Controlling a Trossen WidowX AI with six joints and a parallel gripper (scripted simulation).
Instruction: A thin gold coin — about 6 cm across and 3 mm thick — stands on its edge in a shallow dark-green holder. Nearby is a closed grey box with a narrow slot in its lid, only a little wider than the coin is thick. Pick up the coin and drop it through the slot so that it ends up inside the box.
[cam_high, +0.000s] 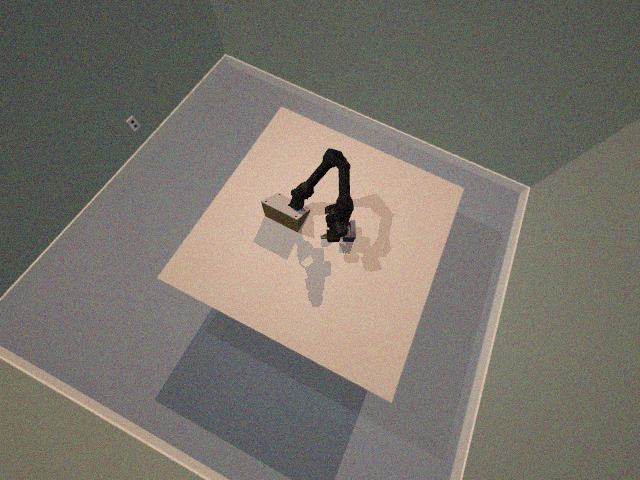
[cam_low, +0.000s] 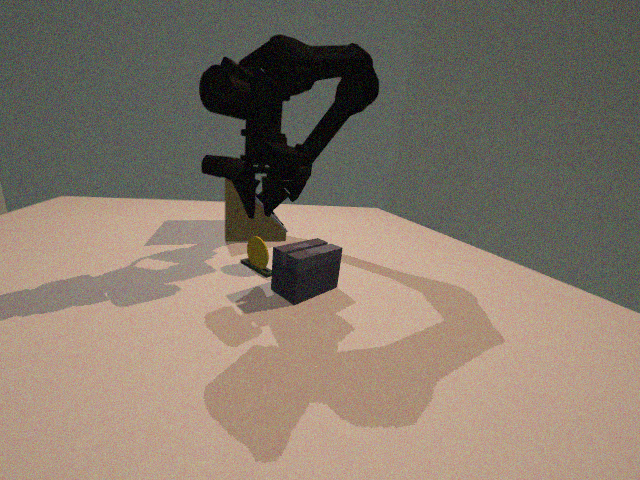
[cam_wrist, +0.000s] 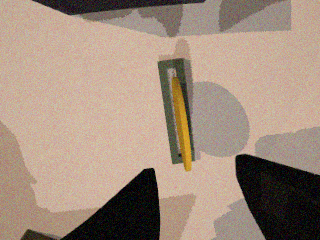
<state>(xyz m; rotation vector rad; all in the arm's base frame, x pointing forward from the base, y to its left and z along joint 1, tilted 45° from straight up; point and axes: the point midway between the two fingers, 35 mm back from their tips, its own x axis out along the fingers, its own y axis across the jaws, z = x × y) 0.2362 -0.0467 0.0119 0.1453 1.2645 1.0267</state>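
My gripper tip is 7 cm above the gold coin.
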